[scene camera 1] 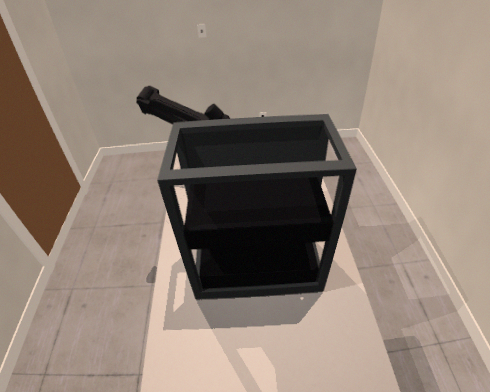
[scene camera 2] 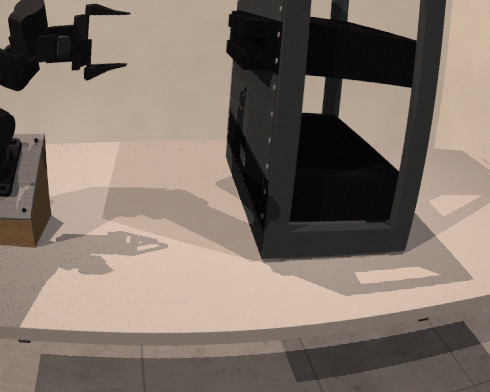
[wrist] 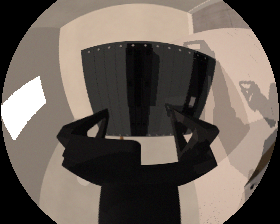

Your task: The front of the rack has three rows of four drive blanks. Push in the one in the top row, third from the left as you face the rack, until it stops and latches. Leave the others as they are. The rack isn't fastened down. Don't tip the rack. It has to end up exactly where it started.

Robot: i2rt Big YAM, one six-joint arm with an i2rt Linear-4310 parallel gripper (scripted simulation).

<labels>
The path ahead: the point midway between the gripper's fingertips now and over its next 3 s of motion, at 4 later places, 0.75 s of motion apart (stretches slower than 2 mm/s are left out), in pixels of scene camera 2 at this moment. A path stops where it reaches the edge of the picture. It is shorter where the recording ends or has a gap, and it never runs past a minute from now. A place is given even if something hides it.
My gripper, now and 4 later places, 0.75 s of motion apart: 128, 39; 168, 34; 199, 28; 229, 22; 229, 20
</labels>
